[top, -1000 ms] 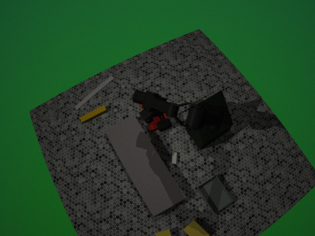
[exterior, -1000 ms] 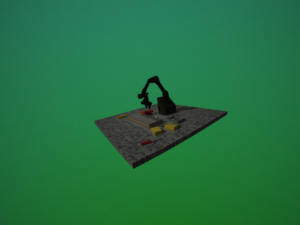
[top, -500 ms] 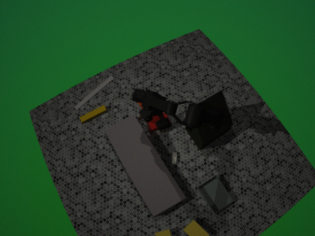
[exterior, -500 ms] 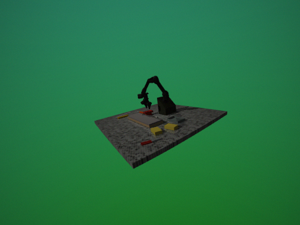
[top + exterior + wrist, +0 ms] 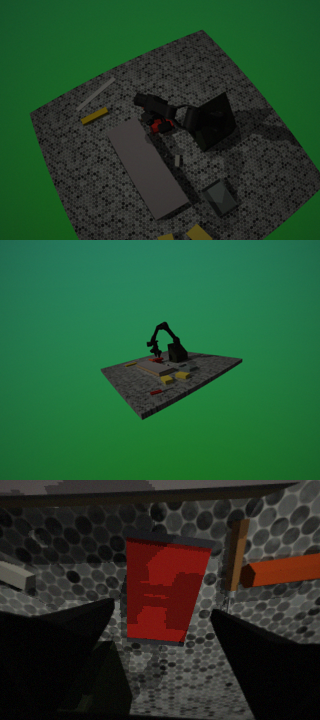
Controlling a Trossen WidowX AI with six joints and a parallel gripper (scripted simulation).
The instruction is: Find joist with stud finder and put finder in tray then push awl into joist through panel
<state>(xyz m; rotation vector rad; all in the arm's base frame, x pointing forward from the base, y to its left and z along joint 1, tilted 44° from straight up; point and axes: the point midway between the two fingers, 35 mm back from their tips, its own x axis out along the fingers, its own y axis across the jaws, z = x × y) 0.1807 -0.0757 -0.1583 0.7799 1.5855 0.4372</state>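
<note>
Right now the red stud finder is 1 cm ahead of my gripper tip and 6 cm below it. Round my gripper tip: awl: 1 cm behind, 9 cm to the right, 6 cm below; orange-handled tool: 22 cm to the right, 6 cm below; small white block: 4 cm ahead, 20 cm to the left, 6 cm below.
</note>
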